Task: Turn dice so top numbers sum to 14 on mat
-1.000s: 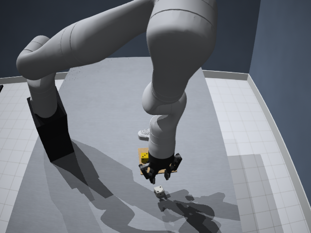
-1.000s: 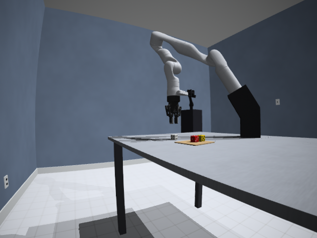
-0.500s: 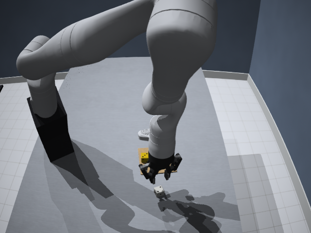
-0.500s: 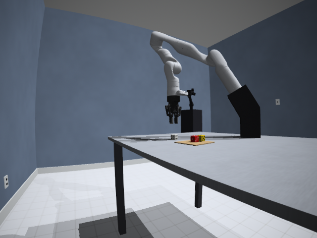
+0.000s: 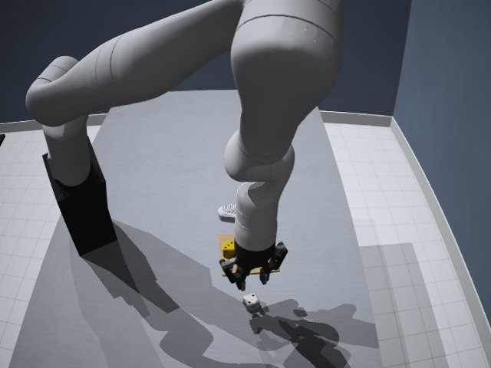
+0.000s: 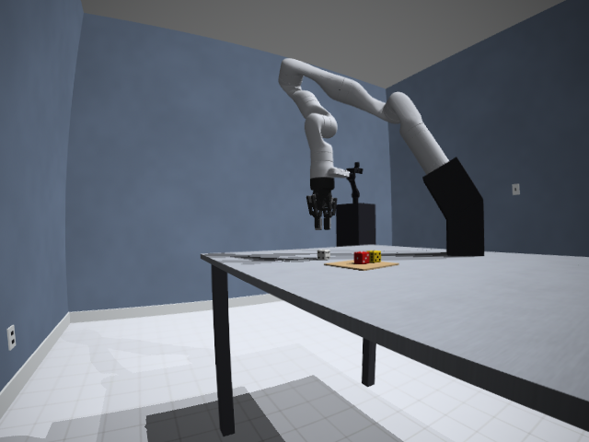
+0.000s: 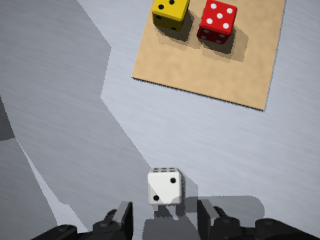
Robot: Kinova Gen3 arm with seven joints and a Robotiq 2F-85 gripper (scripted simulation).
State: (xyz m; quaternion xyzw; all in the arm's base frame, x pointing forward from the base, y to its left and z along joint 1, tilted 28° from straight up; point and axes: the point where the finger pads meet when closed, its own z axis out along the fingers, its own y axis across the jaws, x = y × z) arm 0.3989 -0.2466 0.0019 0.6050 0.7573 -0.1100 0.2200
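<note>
Now: the white die 9 cm below my hand. Round my hand: tan mat 17 cm to the left, 11 cm below, 3 cm ahead; then red die 17 cm to the left, 9 cm below, 3 cm ahead; then yellow die 17 cm to the left, 9 cm below, 2 cm behind.
</note>
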